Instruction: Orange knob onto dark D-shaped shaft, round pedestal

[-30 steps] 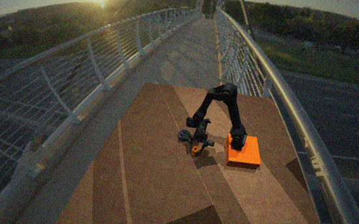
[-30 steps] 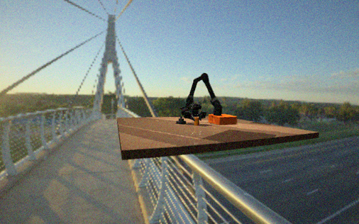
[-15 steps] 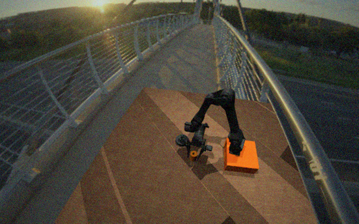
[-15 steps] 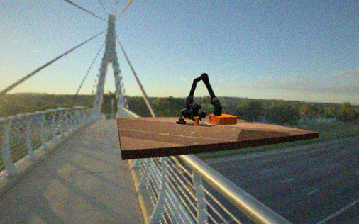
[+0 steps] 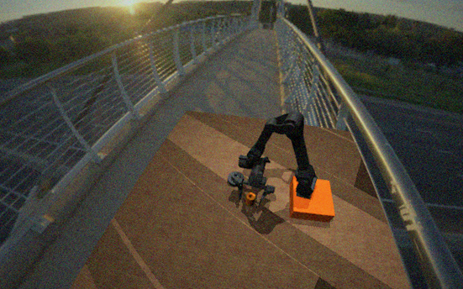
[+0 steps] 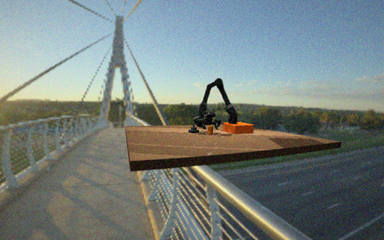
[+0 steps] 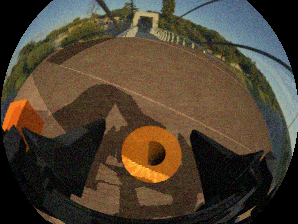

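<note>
Now: gripper tip 30 mm to the left of the orange knob and 10 mm above it. From my gripper tip the other things lie so: dark round pedestal 100 mm ahead, 130 mm to the right, 10 mm below.
</note>
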